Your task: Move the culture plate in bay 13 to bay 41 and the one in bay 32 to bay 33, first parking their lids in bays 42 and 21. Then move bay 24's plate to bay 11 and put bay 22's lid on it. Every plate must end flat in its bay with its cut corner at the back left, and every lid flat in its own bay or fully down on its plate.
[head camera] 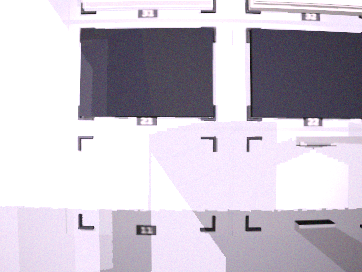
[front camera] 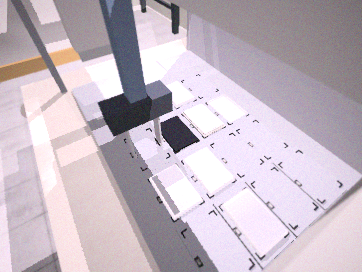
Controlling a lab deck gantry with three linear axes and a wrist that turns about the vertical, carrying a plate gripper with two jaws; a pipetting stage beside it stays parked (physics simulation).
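Where they show: gripper, fingertip midpoint: (head camera: 312, 183) (front camera: 146, 148); robot's base at its link origin: (head camera: 82, 225).
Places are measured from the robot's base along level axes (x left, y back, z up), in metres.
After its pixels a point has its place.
My gripper (front camera: 146, 144) {x 0.043, y -0.228, z 0.000 m} (head camera: 315, 183) {x 0.043, y -0.228, z 0.000 m} is open over bay 12, with no plate or lid between its jaws. The bay 13 plate (front camera: 176, 190) {x 0.042, y -0.400, z 0.014 m} lies flat, partly in shadow. A pale lid (front camera: 227, 109) {x 0.358, y -0.238, z 0.008 m} lies in bay 42. A light plate (front camera: 204, 119) {x 0.255, y -0.238, z 0.014 m} (head camera: 306, 5) {x 0.216, y -0.219, z 0.010 m} is in bay 32, cut off in the head view. A dark lid (head camera: 147, 72) {x 0.149, y -0.066, z 0.008 m} lies in bay 21, hidden by the gripper in the front view. Another dark lid (front camera: 179, 133) {x 0.155, y -0.239, z 0.008 m} (head camera: 306, 75) {x 0.148, y -0.217, z 0.008 m} lies in bay 22. The bay 24 plate (front camera: 255, 220) {x 0.148, y -0.562, z 0.029 m} lies flat. Bay 11 shows bare corner marks. Cut corners are too washed out to tell.
A white item (front camera: 209, 171) {x 0.146, y -0.402, z 0.015 m} lies in bay 23, close beside the bay 13 plate. Another white item (front camera: 180, 94) {x 0.260, y -0.083, z 0.014 m} (head camera: 147, 5) {x 0.215, y -0.064, z 0.006 m} lies in bay 31. A grey wall stands along the right side of the deck. The gripper's blue-grey column (front camera: 125, 50) {x 0.037, y -0.248, z 0.316 m} rises above the far left part.
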